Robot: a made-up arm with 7 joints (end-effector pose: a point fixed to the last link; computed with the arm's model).
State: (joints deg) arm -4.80 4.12 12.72 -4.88 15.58 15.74 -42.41
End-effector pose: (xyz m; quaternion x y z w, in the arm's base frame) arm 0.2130 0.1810 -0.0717 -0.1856 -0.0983 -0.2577 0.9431
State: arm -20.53 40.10 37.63 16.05 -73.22 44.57 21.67
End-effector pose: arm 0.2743 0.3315 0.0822 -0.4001 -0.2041 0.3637 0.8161
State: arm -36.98 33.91 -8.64 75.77 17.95 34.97 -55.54
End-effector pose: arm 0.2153 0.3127 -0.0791 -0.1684 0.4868 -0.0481 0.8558
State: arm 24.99 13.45 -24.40 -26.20 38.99 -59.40 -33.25
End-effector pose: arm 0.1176 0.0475 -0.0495 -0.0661 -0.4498 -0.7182 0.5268
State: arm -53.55 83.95 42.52 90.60 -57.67 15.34 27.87
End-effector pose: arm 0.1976 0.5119 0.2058 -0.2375 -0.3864 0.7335 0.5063
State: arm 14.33 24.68 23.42 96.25 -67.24 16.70 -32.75
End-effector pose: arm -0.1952 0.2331 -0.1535 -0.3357 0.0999 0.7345 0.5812
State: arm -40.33 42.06 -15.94 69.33 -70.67 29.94 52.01
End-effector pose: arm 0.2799 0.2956 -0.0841 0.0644 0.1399 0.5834 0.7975
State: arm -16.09 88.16 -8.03 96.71 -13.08 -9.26 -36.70
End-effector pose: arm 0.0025 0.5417 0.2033 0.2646 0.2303 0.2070 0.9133
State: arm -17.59 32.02 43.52 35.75 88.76 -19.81 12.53
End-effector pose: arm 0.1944 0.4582 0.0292 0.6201 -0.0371 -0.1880 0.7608
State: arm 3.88 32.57 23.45 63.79 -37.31 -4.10 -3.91
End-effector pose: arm -0.0139 0.3624 -0.1696 -0.0565 0.0000 0.4616 0.8853
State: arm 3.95 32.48 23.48 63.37 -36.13 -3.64 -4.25
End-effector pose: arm -0.0139 0.3622 -0.1693 -0.0567 0.0064 0.4530 0.8897
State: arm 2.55 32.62 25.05 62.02 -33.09 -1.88 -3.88
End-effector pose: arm -0.0001 0.3666 -0.1653 -0.0545 0.0055 0.4419 0.8954
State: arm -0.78 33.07 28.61 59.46 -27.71 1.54 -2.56
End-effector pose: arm 0.0308 0.3768 -0.1544 -0.0458 -0.0061 0.4295 0.9019
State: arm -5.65 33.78 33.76 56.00 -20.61 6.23 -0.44
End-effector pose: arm 0.0718 0.3914 -0.1339 -0.0270 -0.0274 0.4220 0.9058
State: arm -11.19 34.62 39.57 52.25 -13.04 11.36 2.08
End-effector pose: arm 0.1118 0.4073 -0.1050 -0.0003 -0.0544 0.4252 0.9035
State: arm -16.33 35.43 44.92 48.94 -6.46 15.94 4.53
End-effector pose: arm 0.1419 0.4209 -0.0744 0.0261 -0.0808 0.4394 0.8942
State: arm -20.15 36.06 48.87 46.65 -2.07 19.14 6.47
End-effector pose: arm 0.1599 0.4300 -0.0505 0.0436 -0.1016 0.4575 0.8823
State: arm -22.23 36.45 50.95 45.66 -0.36 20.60 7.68
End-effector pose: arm 0.1684 0.4343 -0.0381 0.0493 -0.1151 0.4712 0.8731
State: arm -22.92 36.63 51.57 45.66 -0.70 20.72 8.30
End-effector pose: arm 0.1716 0.4352 -0.0350 0.0463 -0.1230 0.4787 0.8681
